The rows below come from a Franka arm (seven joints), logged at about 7 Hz.
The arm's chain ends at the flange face. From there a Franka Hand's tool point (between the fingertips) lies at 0.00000 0.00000 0.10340 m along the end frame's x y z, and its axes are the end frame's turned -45 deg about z.
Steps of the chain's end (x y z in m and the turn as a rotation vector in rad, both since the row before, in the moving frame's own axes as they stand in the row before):
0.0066, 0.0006, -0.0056, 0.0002, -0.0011, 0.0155
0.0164, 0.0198, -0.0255, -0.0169, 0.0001, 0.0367
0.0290, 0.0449, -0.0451, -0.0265, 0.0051, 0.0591
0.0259, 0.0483, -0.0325, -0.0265, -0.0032, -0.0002
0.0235, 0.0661, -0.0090, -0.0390, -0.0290, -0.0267
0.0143, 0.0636, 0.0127, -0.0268, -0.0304, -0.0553
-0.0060, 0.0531, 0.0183, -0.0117, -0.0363, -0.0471
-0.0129, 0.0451, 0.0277, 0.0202, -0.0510, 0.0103
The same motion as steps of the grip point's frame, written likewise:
0.0042, 0.0050, -0.0056, 0.0009, -0.0006, 0.0155
-0.0037, 0.0268, -0.0255, -0.0120, -0.0119, 0.0367
-0.0129, 0.0545, -0.0451, -0.0223, -0.0151, 0.0591
-0.0180, 0.0542, -0.0325, -0.0165, -0.0210, -0.0002
-0.0351, 0.0642, -0.0091, -0.0071, -0.0481, -0.0267
-0.0390, 0.0549, 0.0126, 0.0025, -0.0404, -0.0553
-0.0453, 0.0316, 0.0182, 0.0174, -0.0339, -0.0471
-0.0432, 0.0176, 0.0275, 0.0503, -0.0218, 0.0103

